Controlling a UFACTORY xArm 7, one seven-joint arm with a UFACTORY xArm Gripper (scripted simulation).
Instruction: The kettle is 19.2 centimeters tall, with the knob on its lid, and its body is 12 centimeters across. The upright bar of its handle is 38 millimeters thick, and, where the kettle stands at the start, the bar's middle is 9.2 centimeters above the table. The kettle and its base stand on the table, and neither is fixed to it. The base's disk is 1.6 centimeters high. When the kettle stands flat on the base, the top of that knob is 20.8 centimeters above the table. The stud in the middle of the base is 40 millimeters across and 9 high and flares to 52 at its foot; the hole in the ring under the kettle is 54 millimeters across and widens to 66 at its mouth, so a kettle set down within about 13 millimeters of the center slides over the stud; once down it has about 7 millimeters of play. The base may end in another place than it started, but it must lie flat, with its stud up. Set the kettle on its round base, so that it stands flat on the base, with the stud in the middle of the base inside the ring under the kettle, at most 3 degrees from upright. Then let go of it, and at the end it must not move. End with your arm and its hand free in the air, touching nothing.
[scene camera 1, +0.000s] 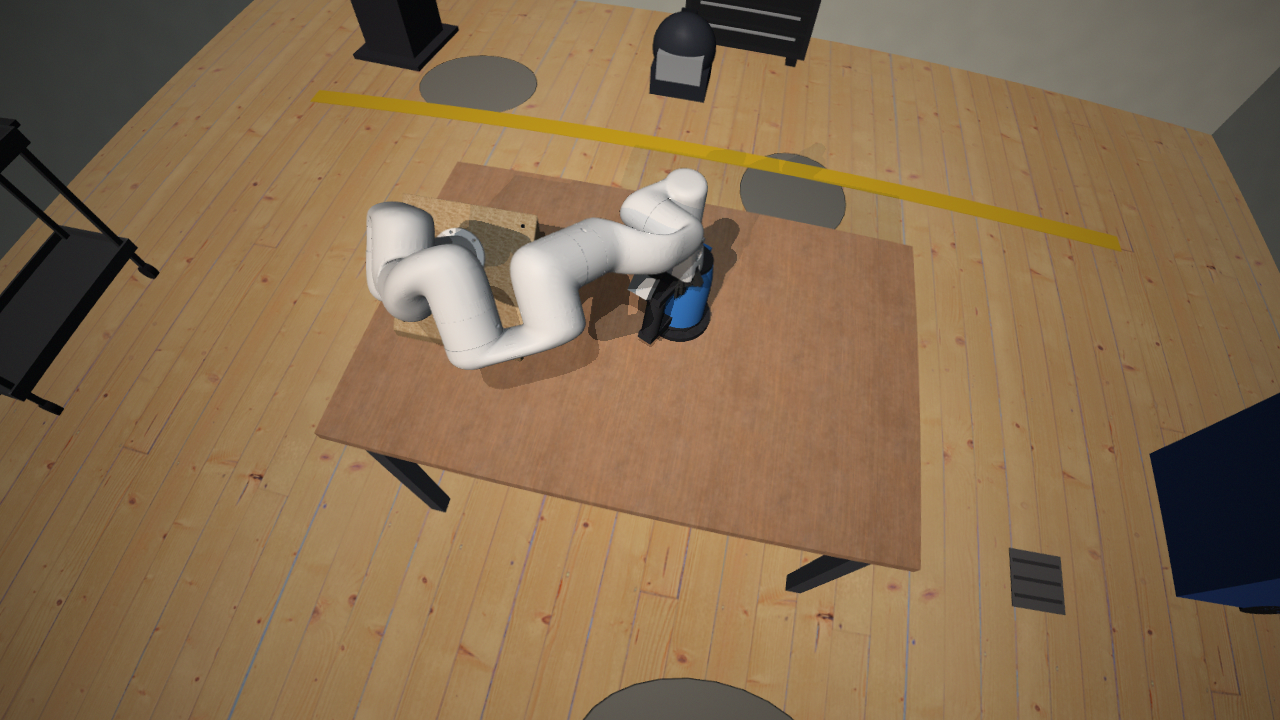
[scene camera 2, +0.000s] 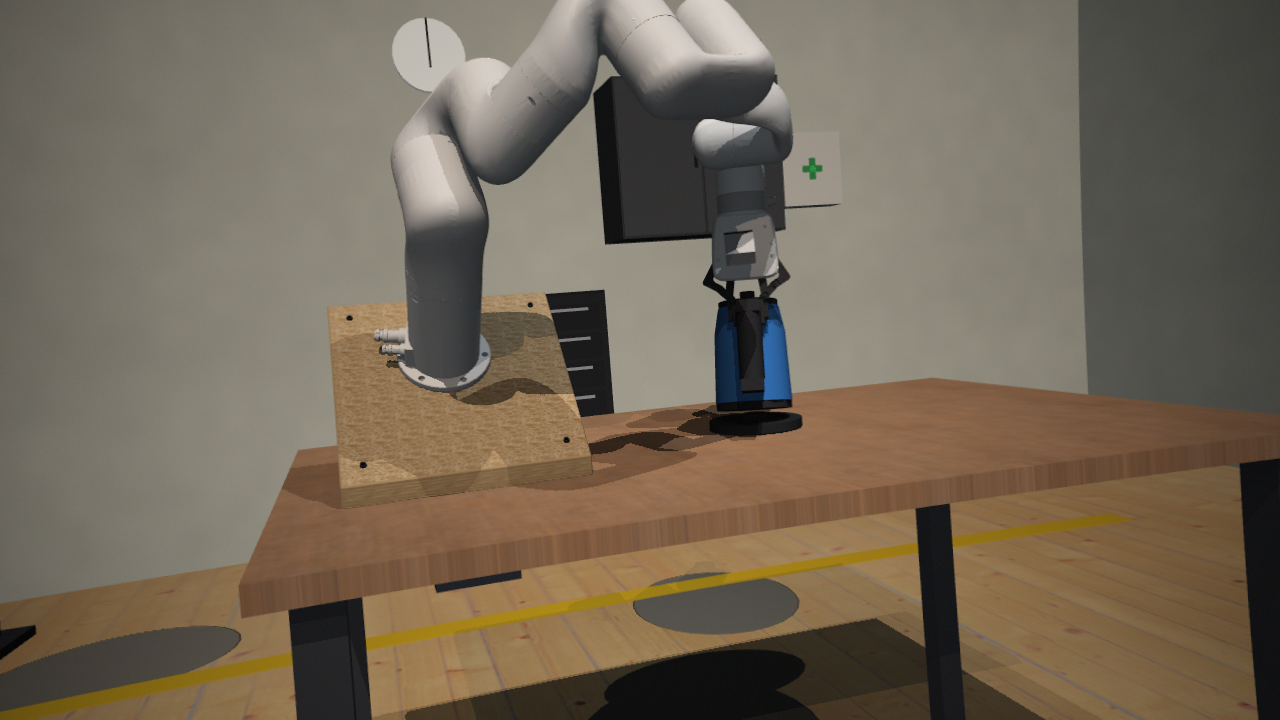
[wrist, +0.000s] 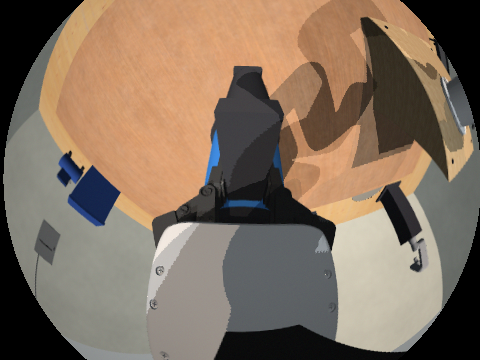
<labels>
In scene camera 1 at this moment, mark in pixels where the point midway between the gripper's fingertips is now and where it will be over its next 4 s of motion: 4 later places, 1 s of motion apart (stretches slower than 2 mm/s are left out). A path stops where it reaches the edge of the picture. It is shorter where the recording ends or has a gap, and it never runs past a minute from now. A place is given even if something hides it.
My gripper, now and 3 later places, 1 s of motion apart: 670, 289; 670, 290; 671, 284; 678, 238
</labels>
